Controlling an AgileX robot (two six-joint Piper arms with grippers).
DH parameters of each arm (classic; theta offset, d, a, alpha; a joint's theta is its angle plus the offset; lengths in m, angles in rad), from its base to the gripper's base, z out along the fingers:
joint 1: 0 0.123 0 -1.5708
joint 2: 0.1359 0 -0.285 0
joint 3: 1.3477 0 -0.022 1.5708
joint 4: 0 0.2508 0 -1.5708
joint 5: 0 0 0.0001 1.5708
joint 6: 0 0.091 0 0
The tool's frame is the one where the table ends.
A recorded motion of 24 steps. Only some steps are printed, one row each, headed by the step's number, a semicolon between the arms.
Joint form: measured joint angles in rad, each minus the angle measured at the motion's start. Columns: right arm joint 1, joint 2, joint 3, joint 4, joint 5, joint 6; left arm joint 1, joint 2, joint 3, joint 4, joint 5, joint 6.
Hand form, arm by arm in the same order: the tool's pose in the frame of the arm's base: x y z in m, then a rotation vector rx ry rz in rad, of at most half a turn. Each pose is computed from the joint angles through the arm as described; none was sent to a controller.
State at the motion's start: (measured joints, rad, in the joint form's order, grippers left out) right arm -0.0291 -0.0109 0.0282 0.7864 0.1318 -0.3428; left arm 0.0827 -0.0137 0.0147 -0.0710 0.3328 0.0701
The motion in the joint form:
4: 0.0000 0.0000 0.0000 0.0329 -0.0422 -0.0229; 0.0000 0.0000 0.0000 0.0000 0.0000 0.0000
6: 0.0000 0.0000 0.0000 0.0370 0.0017 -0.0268; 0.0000 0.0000 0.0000 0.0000 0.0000 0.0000
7: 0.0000 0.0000 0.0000 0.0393 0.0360 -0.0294; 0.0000 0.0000 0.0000 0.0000 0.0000 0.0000
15: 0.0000 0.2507 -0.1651 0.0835 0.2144 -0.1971; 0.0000 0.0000 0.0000 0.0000 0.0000 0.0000
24: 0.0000 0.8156 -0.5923 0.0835 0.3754 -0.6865; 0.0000 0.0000 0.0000 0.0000 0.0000 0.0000
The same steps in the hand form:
4: 0.0568 0.0044 0.1987 0.3242 1.5412 0.3833; 0.0533 0.0023 0.1790 -0.0560 1.8159 0.0397
6: 0.0566 0.0073 0.1960 0.3055 1.5772 0.4045; 0.0533 0.0023 0.1790 -0.0560 1.8159 0.0397
7: 0.0564 0.0096 0.1939 0.2903 1.6052 0.4208; 0.0533 0.0023 0.1790 -0.0560 1.8159 0.0397
15: 0.0719 0.0216 0.2243 0.1127 1.8240 0.4292; 0.0533 0.0023 0.1790 -0.0560 1.8159 0.0397
24: 0.1584 0.0293 0.2963 -0.4300 1.9919 0.2332; 0.0533 0.0023 0.1790 -0.0560 1.8159 0.0397

